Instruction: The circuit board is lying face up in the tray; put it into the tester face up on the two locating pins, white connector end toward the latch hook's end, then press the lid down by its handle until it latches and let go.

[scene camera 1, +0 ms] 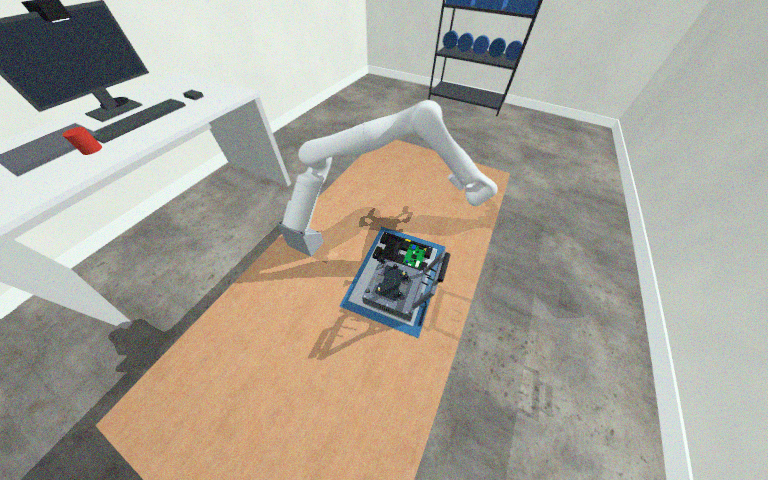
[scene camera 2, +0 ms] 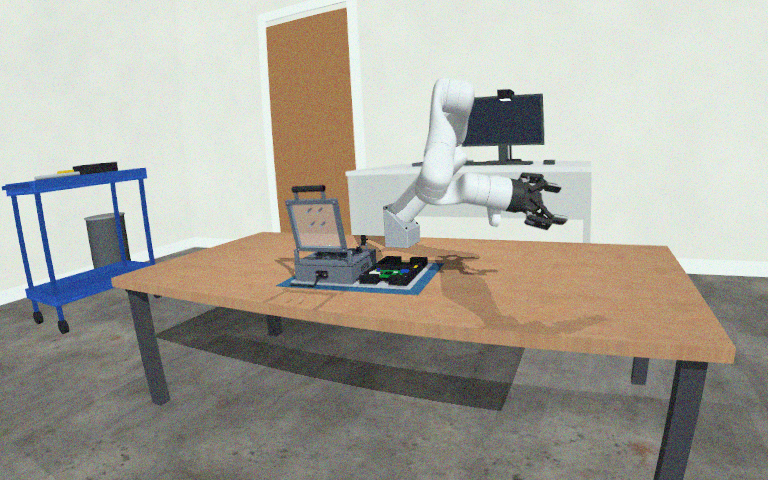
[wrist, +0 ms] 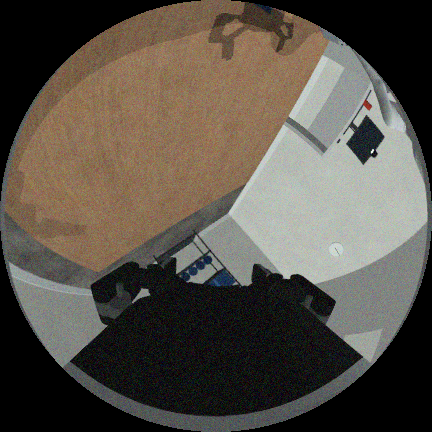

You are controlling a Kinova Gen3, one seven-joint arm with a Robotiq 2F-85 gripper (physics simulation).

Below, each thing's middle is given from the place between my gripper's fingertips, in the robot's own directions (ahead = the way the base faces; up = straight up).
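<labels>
Lid (scene camera 2: 316,224) seen; relative to my hand it is 40 mm ahead, 630 mm to the right and 30 mm below.
</labels>
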